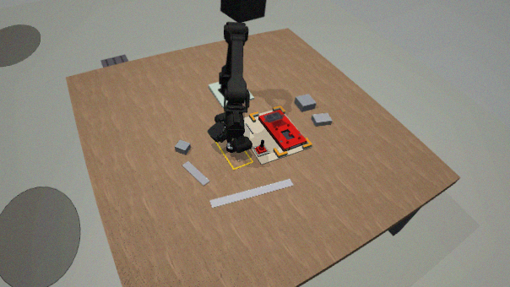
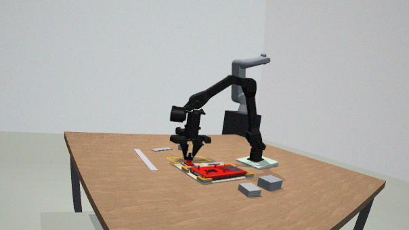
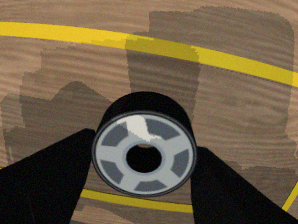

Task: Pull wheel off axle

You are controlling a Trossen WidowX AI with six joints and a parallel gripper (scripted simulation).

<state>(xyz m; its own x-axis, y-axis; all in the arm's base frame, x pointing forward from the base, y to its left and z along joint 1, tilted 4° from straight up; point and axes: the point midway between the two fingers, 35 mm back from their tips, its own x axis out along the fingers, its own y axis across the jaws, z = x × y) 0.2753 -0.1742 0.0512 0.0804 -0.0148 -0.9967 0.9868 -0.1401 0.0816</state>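
Now: gripper tip right at the wheel. From my gripper tip the other things lie so: short grey bar 18 cm to the right, 3 cm ahead, 1 cm below; then long pale strip 20 cm ahead, 6 cm to the right, 1 cm below; then grey cube 16 cm to the right, 10 cm behind.
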